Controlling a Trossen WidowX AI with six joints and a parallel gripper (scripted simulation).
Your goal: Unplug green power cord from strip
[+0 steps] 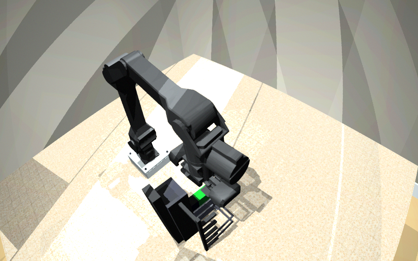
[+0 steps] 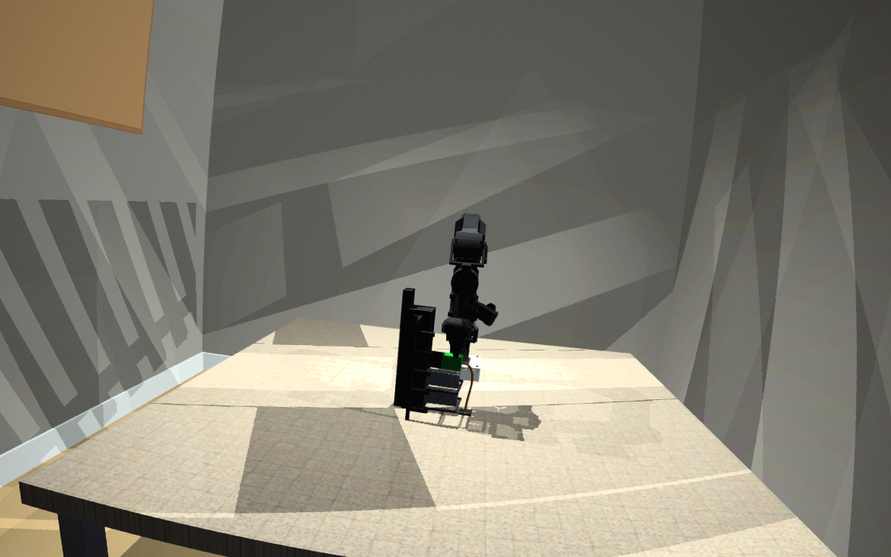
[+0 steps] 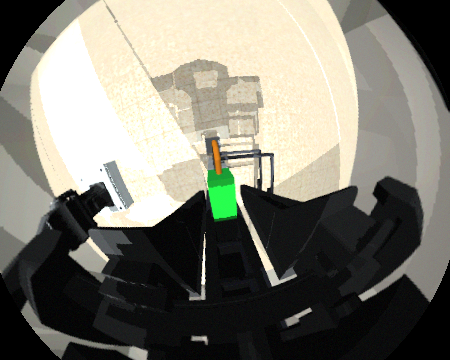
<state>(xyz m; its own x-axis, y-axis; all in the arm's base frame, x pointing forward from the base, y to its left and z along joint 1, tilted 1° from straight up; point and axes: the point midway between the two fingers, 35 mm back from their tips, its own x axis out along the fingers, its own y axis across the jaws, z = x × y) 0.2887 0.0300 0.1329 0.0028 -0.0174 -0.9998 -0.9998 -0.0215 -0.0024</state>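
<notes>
The green plug lies 3 cm to the right of my gripper tip and 1 cm below it.
</notes>
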